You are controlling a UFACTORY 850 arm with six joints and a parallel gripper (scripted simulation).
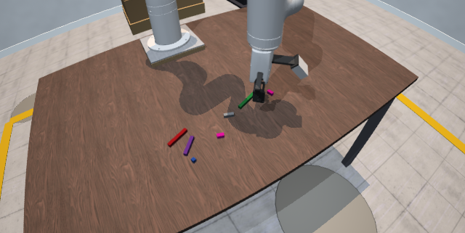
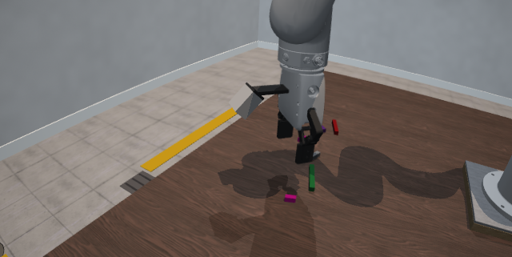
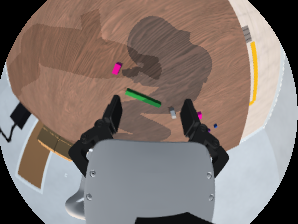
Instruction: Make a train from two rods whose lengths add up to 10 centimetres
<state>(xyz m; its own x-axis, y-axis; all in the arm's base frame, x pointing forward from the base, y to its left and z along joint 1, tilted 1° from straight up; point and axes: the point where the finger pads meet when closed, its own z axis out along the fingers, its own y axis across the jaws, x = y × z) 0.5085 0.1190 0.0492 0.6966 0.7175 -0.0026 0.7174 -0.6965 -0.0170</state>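
The grey rod lies 20 mm behind my hand, 100 mm to the right of it and 70 mm below it. The rest, counted from my hand: purple rod 20 mm ahead, 250 mm to the right, 70 mm below; then small blue rod 70 mm ahead, 250 mm to the right, 70 mm below; then green rod 40 mm behind, 20 mm to the right, 70 mm below.
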